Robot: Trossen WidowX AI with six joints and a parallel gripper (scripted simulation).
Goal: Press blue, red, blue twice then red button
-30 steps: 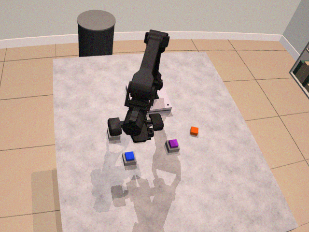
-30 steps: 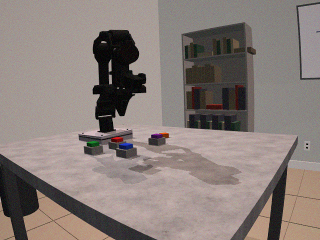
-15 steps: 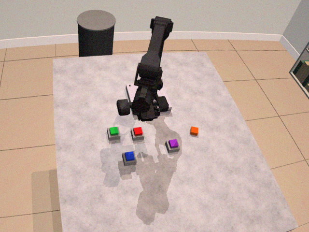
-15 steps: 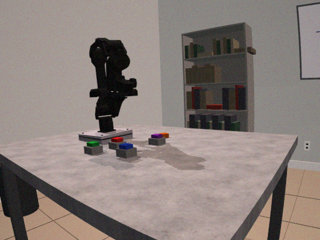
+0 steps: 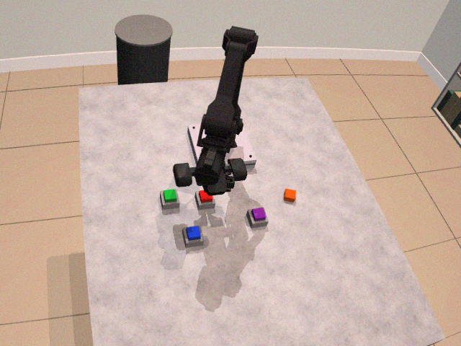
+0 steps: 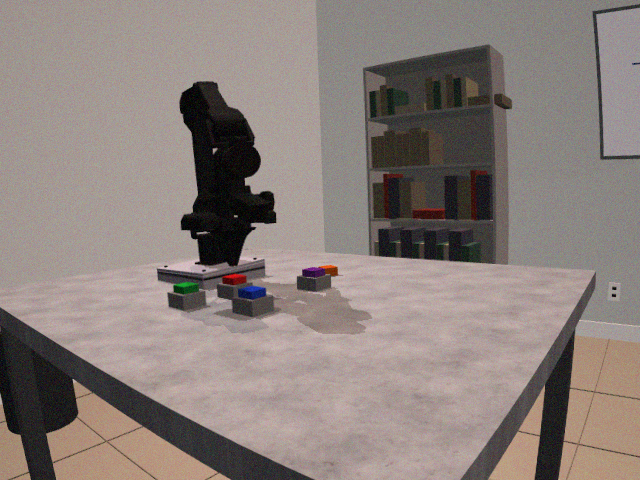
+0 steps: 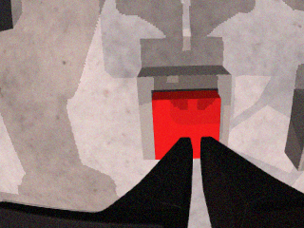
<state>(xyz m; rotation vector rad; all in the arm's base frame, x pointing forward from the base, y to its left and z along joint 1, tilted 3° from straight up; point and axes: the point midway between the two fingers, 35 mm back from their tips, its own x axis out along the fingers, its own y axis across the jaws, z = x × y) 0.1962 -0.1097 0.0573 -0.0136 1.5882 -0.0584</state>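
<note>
The red button lies 3 cm below my gripper tip. Also, from my gripper tip: green button 2 cm behind, 10 cm to the right, 3 cm below; then purple button 8 cm ahead, 13 cm to the left, 3 cm below; then blue button 11 cm ahead, 6 cm to the right, 3 cm below.
</note>
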